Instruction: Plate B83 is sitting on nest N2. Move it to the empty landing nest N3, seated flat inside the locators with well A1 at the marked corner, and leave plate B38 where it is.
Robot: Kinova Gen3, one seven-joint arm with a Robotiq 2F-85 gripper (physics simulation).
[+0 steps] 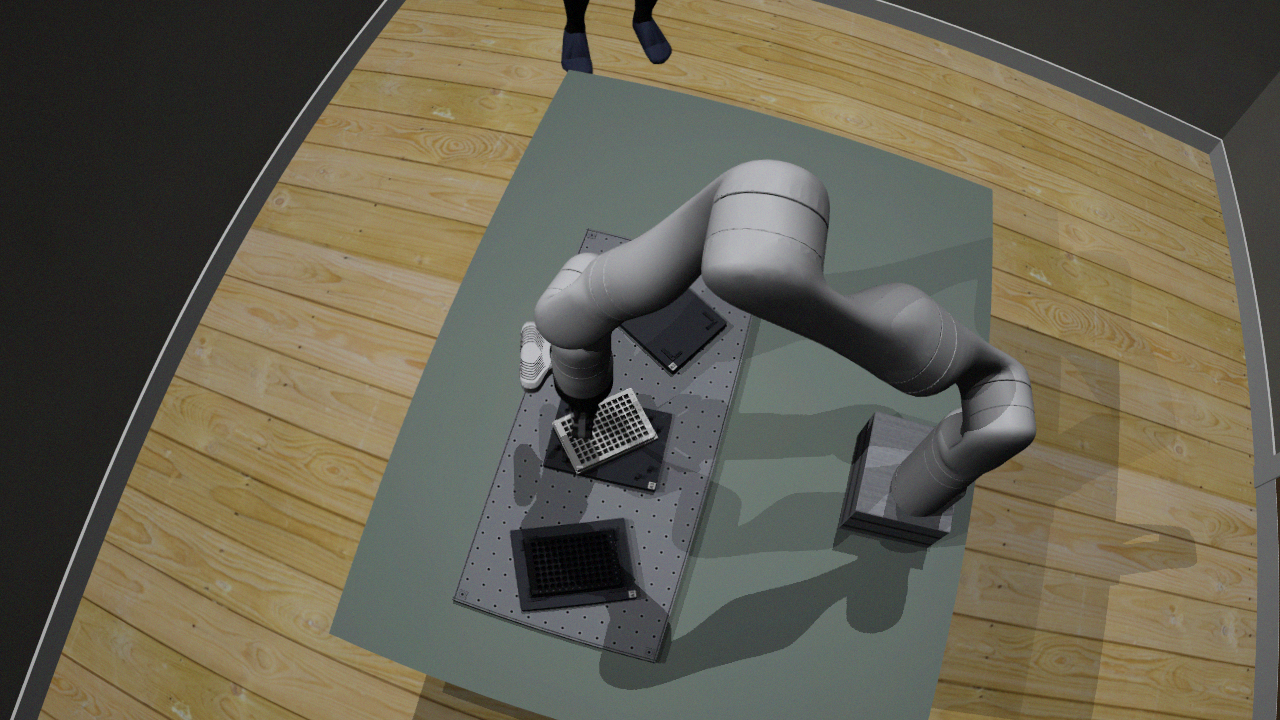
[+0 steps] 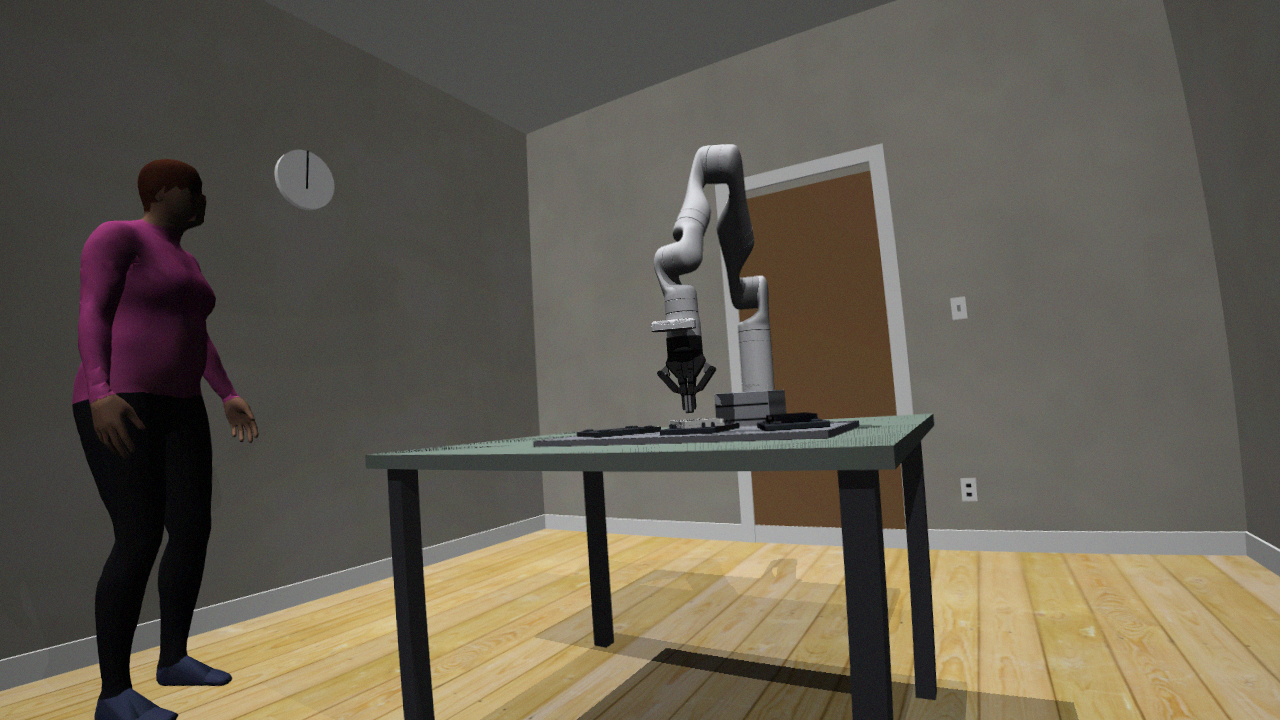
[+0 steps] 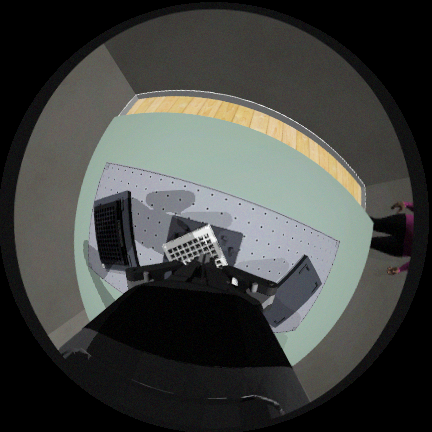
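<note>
A white plate (image 1: 622,428) (image 2: 699,420) (image 3: 192,246), taken as B83, lies turned askew on the dark middle nest (image 1: 659,452) (image 3: 232,243), not square with it. Any tilt is hard to judge. My gripper (image 1: 581,433) (image 2: 688,409) (image 3: 204,259) is shut and empty, pointing down a little above the white plate. A black plate (image 1: 572,564) (image 2: 792,417) (image 3: 107,232), taken as B38, sits on another nest (image 1: 626,577). The empty nest (image 1: 675,331) (image 3: 300,290) has corner locators and a small white corner tag (image 1: 672,366). Labels are unreadable.
A perforated grey board (image 1: 483,568) (image 3: 150,175) carries the three nests on the green table (image 1: 429,501) (image 2: 626,458). The arm's base block (image 1: 899,429) (image 2: 750,404) stands on the table beside the board. A person (image 2: 147,313) stands near the table.
</note>
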